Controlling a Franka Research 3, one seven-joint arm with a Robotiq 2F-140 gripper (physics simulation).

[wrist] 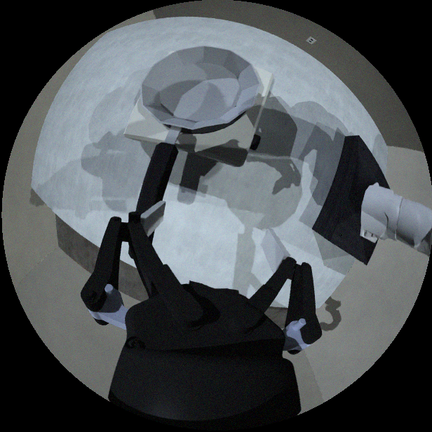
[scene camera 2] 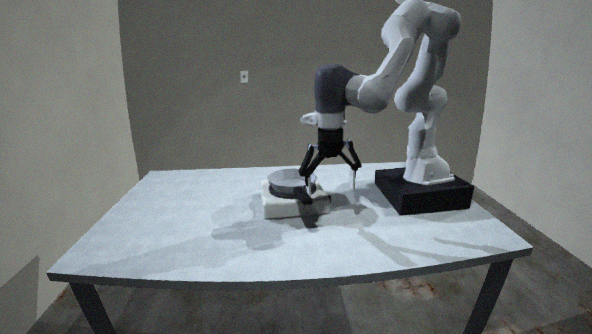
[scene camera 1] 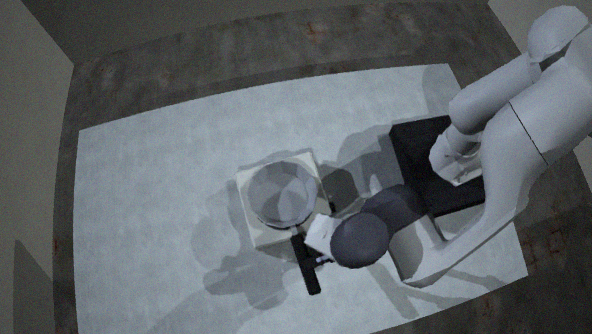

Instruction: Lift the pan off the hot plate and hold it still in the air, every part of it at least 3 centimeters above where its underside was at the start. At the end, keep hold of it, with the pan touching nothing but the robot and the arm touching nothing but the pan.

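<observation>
The grey pan [scene camera 1: 282, 192] [scene camera 2: 287, 182] [wrist: 200, 90] sits upright on the cream hot plate [scene camera 1: 261, 237] [scene camera 2: 280, 210] [wrist: 145, 125]. Its black handle [scene camera 1: 306, 270] [scene camera 2: 305, 196] [wrist: 158, 172] sticks out past the plate's edge over the table. My gripper [scene camera 2: 331, 185] [wrist: 215, 224] is wide open and empty, pointing down. In the wrist view one finger overlaps the handle's outer part, and the other finger is well to the right of the handle. The handle is not between the pads. Whether the near finger touches it, I cannot tell. In scene camera 1 the wrist hides most of the gripper.
The white table [scene camera 1: 150, 200] [scene camera 2: 165, 225] carries the hot plate. A black base block [scene camera 1: 417, 165] [scene camera 2: 435, 200] [wrist: 345, 195] under the arm stands to the right. A small dark knob [scene camera 1: 332, 207] [wrist: 255, 142] is on the hot plate's side facing the base.
</observation>
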